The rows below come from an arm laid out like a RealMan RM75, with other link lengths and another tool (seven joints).
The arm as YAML. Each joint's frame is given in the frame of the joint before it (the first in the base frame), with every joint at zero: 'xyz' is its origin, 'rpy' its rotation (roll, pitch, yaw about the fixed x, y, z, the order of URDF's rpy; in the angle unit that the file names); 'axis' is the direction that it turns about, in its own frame. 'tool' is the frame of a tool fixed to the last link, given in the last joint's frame.
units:
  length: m
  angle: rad
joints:
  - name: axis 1
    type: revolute
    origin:
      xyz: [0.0, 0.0, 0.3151]
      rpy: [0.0, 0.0, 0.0]
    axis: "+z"
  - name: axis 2
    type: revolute
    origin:
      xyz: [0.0, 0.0, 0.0]
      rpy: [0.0, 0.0, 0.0]
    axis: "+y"
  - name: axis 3
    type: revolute
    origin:
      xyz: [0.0, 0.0, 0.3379]
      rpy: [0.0, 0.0, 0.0]
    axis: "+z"
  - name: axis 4
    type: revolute
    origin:
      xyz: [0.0, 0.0, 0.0]
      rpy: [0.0, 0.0, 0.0]
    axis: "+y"
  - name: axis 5
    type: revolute
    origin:
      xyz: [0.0, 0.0, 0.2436]
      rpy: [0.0, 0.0, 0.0]
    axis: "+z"
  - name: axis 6
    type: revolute
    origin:
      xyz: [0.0, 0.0, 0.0]
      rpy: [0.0, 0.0, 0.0]
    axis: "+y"
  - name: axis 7
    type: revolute
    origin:
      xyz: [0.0, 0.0, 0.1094]
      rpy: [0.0, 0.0, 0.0]
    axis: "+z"
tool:
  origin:
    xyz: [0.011, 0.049, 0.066]
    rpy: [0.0, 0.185, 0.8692]
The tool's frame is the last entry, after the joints.
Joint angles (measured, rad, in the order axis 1, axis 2, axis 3, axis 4, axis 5, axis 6, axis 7), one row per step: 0.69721 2.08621 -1.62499 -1.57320 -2.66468 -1.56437 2.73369; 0.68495 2.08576 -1.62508 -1.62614 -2.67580 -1.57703 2.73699; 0.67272 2.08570 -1.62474 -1.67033 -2.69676 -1.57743 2.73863; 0.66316 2.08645 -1.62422 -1.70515 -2.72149 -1.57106 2.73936; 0.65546 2.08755 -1.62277 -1.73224 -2.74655 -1.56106 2.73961; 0.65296 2.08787 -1.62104 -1.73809 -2.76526 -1.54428 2.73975; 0.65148 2.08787 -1.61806 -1.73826 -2.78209 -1.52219 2.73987; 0.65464 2.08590 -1.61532 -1.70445 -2.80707 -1.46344 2.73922; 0.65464 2.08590 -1.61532 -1.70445 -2.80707 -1.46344 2.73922; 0.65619 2.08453 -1.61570 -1.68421 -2.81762 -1.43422 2.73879; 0.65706 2.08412 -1.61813 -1.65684 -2.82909 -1.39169 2.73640; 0.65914 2.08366 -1.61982 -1.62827 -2.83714 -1.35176 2.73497; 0.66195 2.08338 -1.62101 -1.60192 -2.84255 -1.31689 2.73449; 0.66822 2.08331 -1.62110 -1.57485 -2.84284 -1.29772 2.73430; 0.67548 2.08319 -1.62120 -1.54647 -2.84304 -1.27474 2.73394
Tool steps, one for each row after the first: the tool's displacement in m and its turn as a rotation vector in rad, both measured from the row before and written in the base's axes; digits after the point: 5 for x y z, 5 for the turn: -0.00494 -0.00313 0.00652 0.01975 0.00407 0.02444; -0.00303 -0.00034 0.00603 0.03075 0.00103 0.02461; -0.00243 0.00134 0.00513 0.03381 -0.00037 0.02327; -0.00188 0.00234 0.00456 0.03392 -0.00045 0.02024; -0.00032 0.00410 0.00210 0.02611 -0.00010 0.01130; -0.00014 0.00515 0.00175 0.02654 0.00238 0.01039; 0.00333 0.01306 -0.00096 0.04043 0.00224 0.01020; 0.00000 0.00000 0.00000 0.00000 0.00000 0.00000; 0.00248 0.00611 -0.00115 0.01630 -0.00063 0.00361; 0.00298 0.00746 -0.00261 0.01865 0.00119 0.00848; 0.00287 0.00694 -0.00281 0.01524 0.00229 0.00627; 0.00234 0.00598 -0.00271 0.01207 0.00305 0.00480; 0.00247 0.00398 -0.00316 0.00081 -0.00032 -0.00393; 0.00203 0.00455 -0.00326 0.00240 0.00088 -0.00132
